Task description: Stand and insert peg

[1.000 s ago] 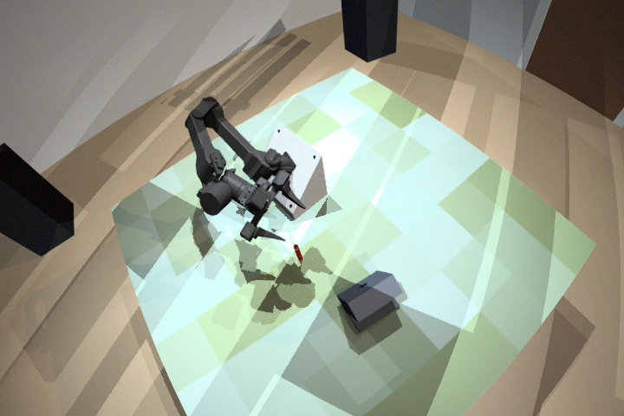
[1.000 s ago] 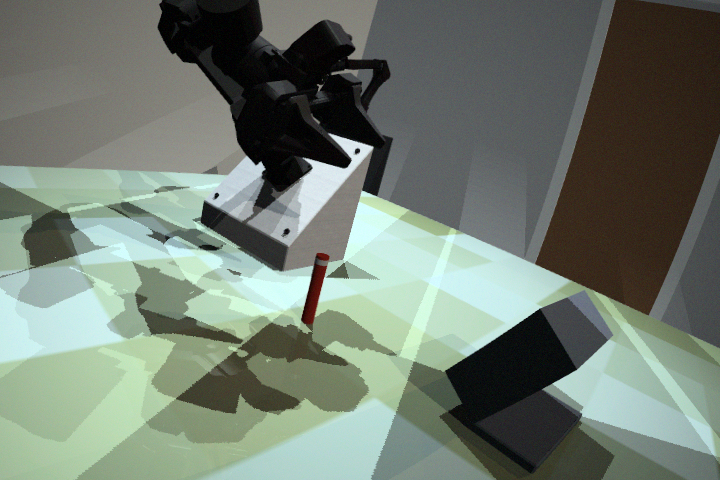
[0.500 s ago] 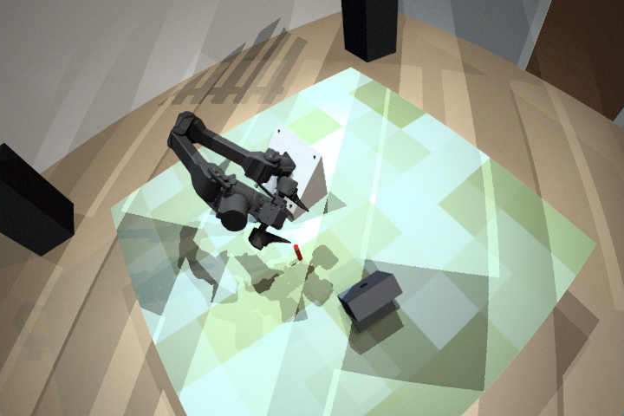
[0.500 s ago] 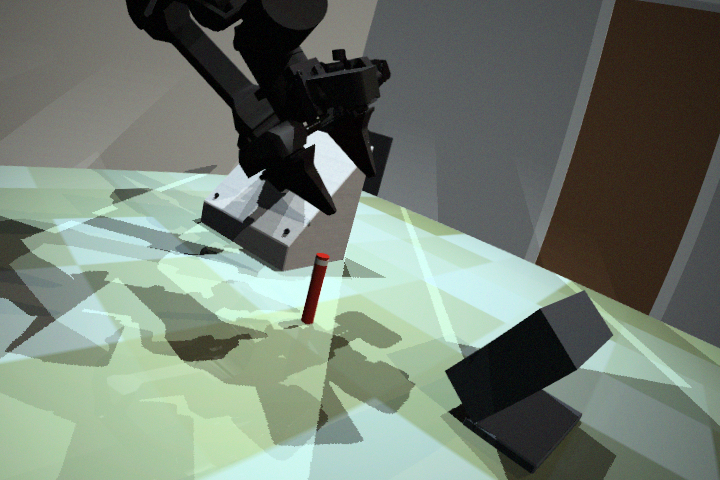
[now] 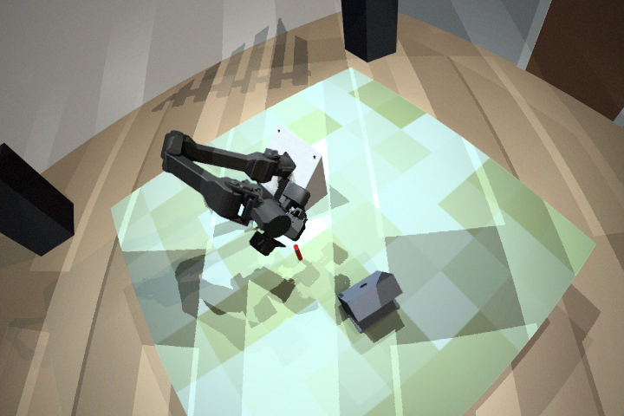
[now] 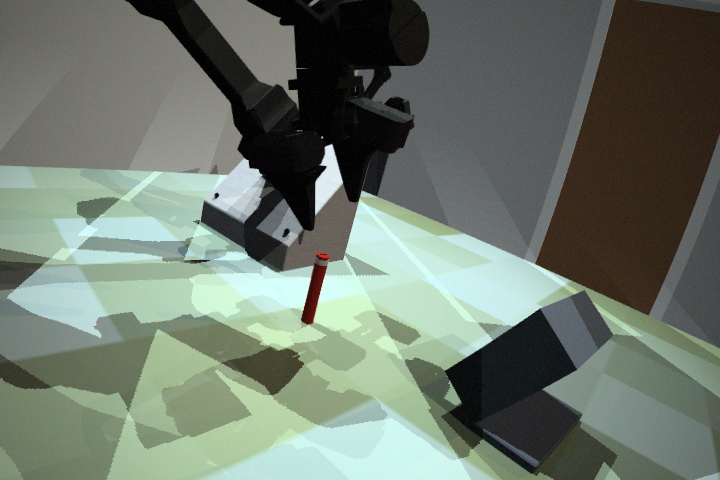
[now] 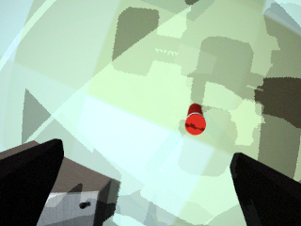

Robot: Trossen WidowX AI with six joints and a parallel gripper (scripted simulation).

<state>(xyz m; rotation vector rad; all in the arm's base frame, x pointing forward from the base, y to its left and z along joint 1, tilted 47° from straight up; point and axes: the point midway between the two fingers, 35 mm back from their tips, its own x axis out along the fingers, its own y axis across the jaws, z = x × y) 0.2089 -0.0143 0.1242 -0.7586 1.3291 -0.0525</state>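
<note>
Right now the peg is 20 mm ahead of my gripper tip, 20 mm to the right of it and 60 mm below it. Round my gripper tip: sloped panel 240 mm ahead, 70 mm to the left, 50 mm below; flat foot 260 mm ahead, 70 mm to the left, 120 mm below.
</note>
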